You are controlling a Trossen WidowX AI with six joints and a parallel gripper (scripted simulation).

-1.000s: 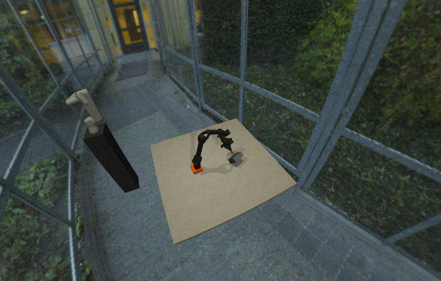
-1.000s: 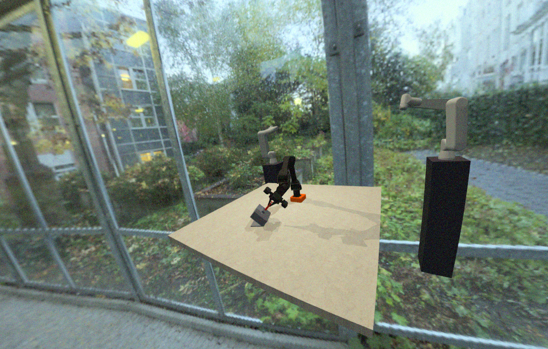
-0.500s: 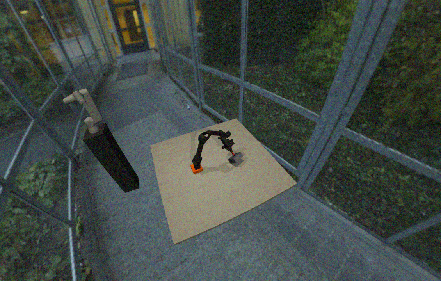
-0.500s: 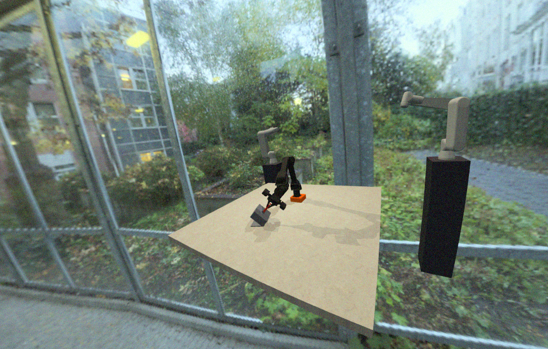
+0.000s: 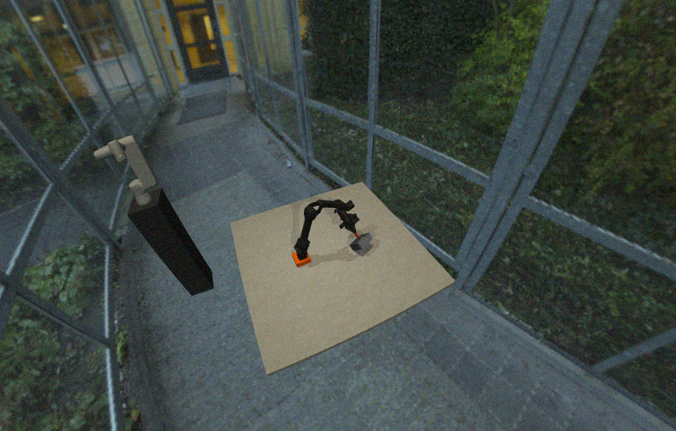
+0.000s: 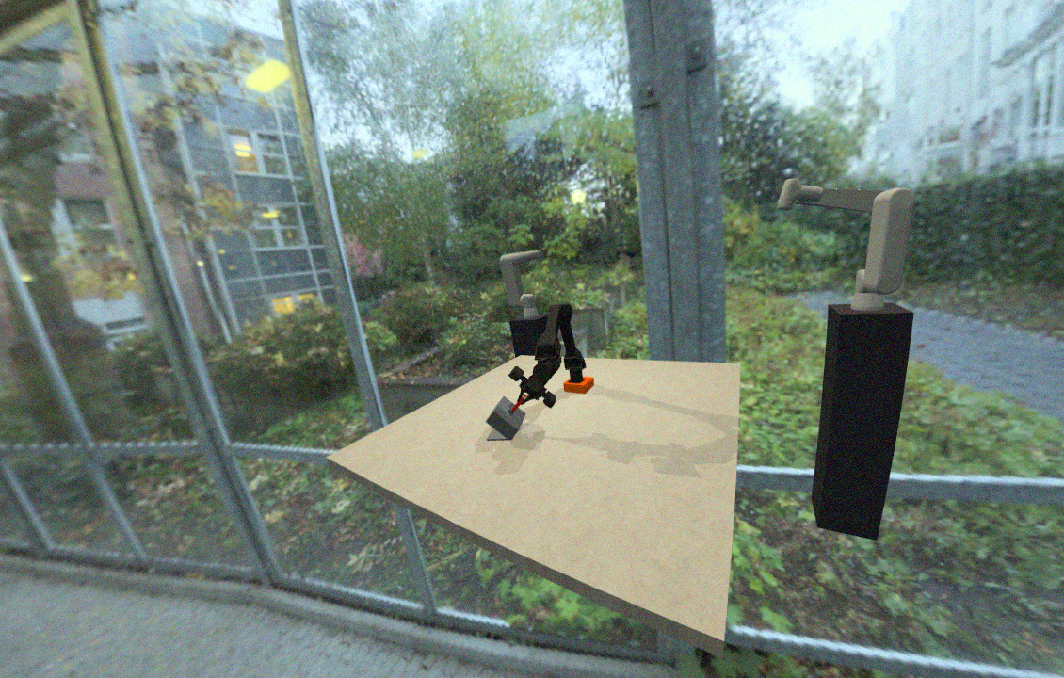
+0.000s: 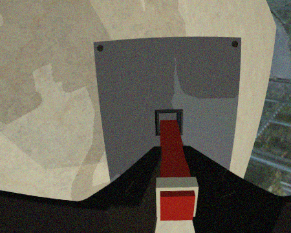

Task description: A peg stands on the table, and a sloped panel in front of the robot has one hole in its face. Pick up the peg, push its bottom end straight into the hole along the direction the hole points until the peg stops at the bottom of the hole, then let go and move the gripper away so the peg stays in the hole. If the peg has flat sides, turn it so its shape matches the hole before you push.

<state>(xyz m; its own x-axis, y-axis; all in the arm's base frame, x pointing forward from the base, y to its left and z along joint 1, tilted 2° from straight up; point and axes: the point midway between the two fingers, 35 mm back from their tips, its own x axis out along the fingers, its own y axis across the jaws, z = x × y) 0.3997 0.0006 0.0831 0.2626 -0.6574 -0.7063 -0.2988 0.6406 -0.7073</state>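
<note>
My gripper tip is now 20 mm short of the grey sloped panel, 50 mm to the left of it and 50 mm above it. The rest, counted from my gripper tip: red square peg: 10 mm behind, 10 mm to the left, 10 mm above.
</note>
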